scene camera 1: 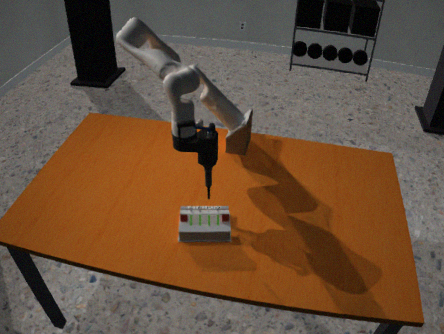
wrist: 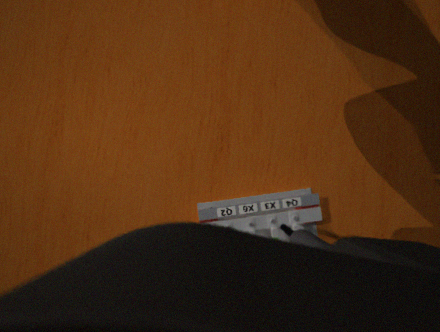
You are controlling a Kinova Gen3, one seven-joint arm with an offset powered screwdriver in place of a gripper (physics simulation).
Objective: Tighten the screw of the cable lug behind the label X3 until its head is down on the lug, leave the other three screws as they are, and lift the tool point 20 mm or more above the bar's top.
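Places are measured from the arm's base along level axes (x right, y back, z down), in centimetres.
Where they show: hand, tool point: (scene camera 1: 208, 198) (wrist: 282, 226); arm's base, link origin: (scene camera 1: 237, 123).
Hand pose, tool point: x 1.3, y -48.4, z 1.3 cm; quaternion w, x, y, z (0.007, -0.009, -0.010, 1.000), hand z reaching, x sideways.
Things, the pixels of their top centre, and the offset from my tool point. "*": a spot on its surface instead. Level surfaces: height alone.
- terminal block, top centre: (wrist: 265, 248) (scene camera 1: 204, 217) dx +0.5, dy -4.3, dz +5.3 cm
- Q2, surface spot: (wrist: 226, 212) * dx +6.6, dy +0.0, dz +6.1 cm
- screwdriver tip, surface spot: (wrist: 285, 228) (scene camera 1: 208, 194) * dx +0.3, dy +0.2, dz -2.1 cm
- orange table, surface height: dz +10.3 cm
The terminal block (scene camera 1: 205, 233) (wrist: 315, 214) stands on the table, with its row of labels at the back edge. The wrist view shows the labels upside down: Q2 (wrist: 226, 212), X6 (wrist: 248, 209), X3 (wrist: 270, 205) and Q4 (wrist: 292, 202). The screw behind X3 (wrist: 273, 220) shows as a small grey head; how far down it sits is too small to tell. The screws behind X6 (wrist: 252, 224) and Q4 (wrist: 296, 218) also show; the one behind Q2 is mostly hidden by the dark tool body. My screwdriver tip (scene camera 1: 208, 197) (wrist: 285, 228) hangs upright in the air above the block, touching nothing.
Two dark red pieces (scene camera 1: 184, 218) (scene camera 1: 225, 218) sit at the block's ends, with green strips between them. The orange table (scene camera 1: 110, 200) carries the arm's wedge-shaped mount (scene camera 1: 239, 139) behind the block. Arm shadows fall to the right.
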